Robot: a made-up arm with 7 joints.
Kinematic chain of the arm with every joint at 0, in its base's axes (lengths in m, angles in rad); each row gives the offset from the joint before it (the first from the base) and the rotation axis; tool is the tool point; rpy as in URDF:
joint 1: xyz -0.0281 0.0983 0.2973 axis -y
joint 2: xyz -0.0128 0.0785 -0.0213 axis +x
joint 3: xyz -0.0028 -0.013 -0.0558 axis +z
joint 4: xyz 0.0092 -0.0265 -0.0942 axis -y
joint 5: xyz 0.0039 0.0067 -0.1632 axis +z
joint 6: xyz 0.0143 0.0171 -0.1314 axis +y
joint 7: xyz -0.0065 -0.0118 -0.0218 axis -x
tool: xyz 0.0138 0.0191 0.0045 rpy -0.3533 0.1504 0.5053
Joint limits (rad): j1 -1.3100..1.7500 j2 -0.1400..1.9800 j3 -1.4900..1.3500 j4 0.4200..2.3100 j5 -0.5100..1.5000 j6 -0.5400..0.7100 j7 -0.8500..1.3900
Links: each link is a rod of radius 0.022 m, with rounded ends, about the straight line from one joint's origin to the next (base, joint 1, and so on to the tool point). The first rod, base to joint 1, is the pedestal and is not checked.
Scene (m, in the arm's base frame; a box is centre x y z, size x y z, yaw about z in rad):
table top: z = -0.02
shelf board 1: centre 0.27 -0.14 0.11 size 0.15 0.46 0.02 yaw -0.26
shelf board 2: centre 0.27 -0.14 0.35 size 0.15 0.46 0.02 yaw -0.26
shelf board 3: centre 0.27 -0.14 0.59 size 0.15 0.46 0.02 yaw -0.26
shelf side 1: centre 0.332 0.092 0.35 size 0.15 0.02 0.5 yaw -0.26
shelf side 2: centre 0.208 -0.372 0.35 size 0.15 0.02 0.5 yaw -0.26
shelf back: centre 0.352 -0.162 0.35 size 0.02 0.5 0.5 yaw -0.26
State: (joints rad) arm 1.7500 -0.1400 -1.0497 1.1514 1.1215 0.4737 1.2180
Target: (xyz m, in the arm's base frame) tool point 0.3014 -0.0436 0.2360
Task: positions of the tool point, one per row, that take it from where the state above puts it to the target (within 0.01 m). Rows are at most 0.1 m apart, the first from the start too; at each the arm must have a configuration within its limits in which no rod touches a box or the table.
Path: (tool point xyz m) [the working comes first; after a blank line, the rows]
Joints at the target: 1.2278 0.5229 -1.3302 1.5805 1.1184 0.5793 1.1668
Straight joint move there: touches shelf board 2.

1: 0.1709 -0.1658 0.4481
2: 0.1256 -0.1768 0.4167
3: 0.1122 -0.1841 0.3526
4: 0.0841 -0.1836 0.2946
5: 0.1688 -0.1558 0.2845
6: 0.2429 -0.1081 0.2636
7: 0.3014 -0.0436 0.2360

